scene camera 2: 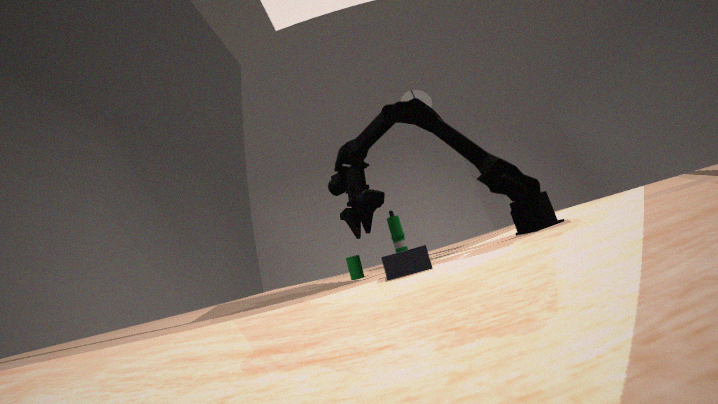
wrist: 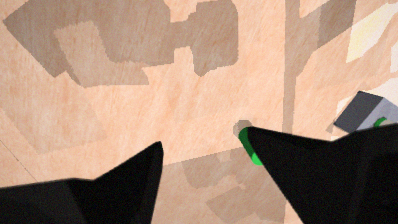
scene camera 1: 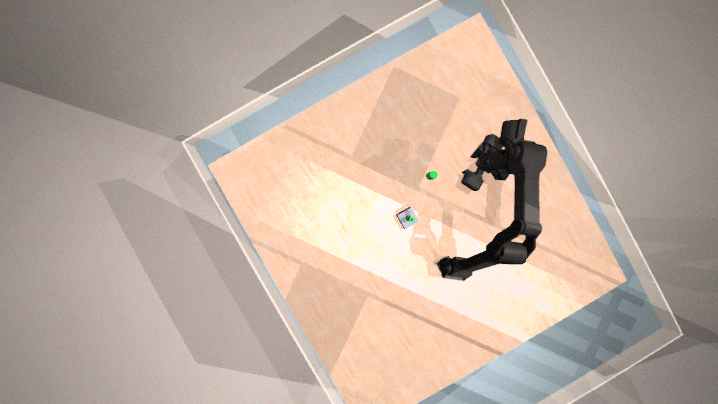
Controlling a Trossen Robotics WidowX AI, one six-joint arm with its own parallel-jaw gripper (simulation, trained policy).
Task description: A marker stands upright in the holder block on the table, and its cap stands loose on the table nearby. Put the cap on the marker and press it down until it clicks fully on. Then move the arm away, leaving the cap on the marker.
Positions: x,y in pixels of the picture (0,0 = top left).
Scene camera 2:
my gripper: 363,236
dark holder block: 398,265
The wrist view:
my gripper: 205,139
dark holder block: 358,109
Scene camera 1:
my gripper: 466,165
